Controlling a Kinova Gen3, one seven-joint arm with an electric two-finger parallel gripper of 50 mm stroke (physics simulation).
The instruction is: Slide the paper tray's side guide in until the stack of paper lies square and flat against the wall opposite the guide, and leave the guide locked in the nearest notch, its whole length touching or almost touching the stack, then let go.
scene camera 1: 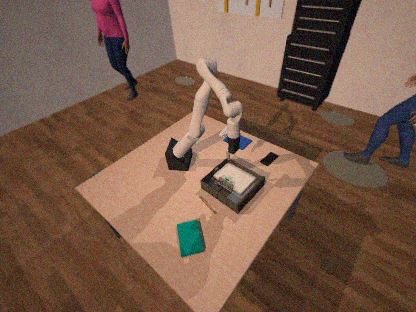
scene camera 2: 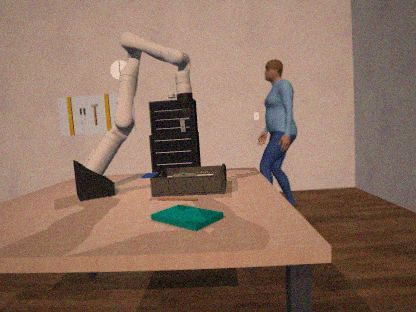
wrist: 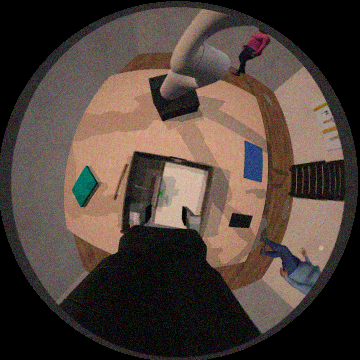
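Pixels of known places: gripper, between the fingertips: [scene camera 1: 230, 156] [scene camera 2: 183, 131] [wrist: 166, 211]; arm's base, origin of its link: [scene camera 1: 178, 153] [scene camera 2: 93, 171] [wrist: 169, 90].
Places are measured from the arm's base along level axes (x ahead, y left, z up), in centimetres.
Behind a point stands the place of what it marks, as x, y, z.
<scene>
The dark paper tray [scene camera 1: 217, 194] @[45.9, 5.2, -5.7] [scene camera 2: 187, 187] @[46.4, 5.4, -8.4] [wrist: 128, 185] @[43.2, 4.9, -5.2] stands on the table. The white paper stack [scene camera 1: 242, 177] @[42.4, 29.1, -7.6] [wrist: 192, 176] @[29.0, 25.3, -7.6] lies in it, its far edge along or very near the wall opposite the guide; a small gap cannot be ruled out. The side guide, with its green tab [scene camera 1: 227, 179] @[40.3, 17.4, -4.0] [wrist: 161, 193] @[39.8, 17.6, -3.8], runs along the stack's other long edge, touching or nearly touching it. Whether it sits in a notch cannot be made out. My gripper [scene camera 1: 228, 156] @[39.6, 20.3, 15.9] [scene camera 2: 183, 125] @[39.6, 20.3, 15.9] [wrist: 166, 211] @[39.6, 20.3, 15.9] is open and empty, above the tray, clear of guide and paper. It hides the guide's near end in the wrist view.
A thin brown stick [scene camera 1: 208, 204] @[46.4, -2.6, -11.2] [scene camera 2: 175, 199] @[44.5, -3.1, -11.5] [wrist: 121, 181] @[45.1, -2.4, -11.4] lies beside the tray, and a teal book [scene camera 1: 190, 238] @[60.4, -24.0, -10.1] [scene camera 2: 187, 217] @[61.1, -27.7, -10.1] [wrist: 85, 186] @[57.4, -20.9, -10.1] farther out. A blue sheet [wrist: 253, 161] @[4.5, 53.9, -11.1] and a black flat object [scene camera 1: 269, 159] @[37.5, 60.1, -11.1] [wrist: 240, 220] @[36.7, 60.0, -11.1] lie on the opposite side. Two people stand beyond the table.
</scene>
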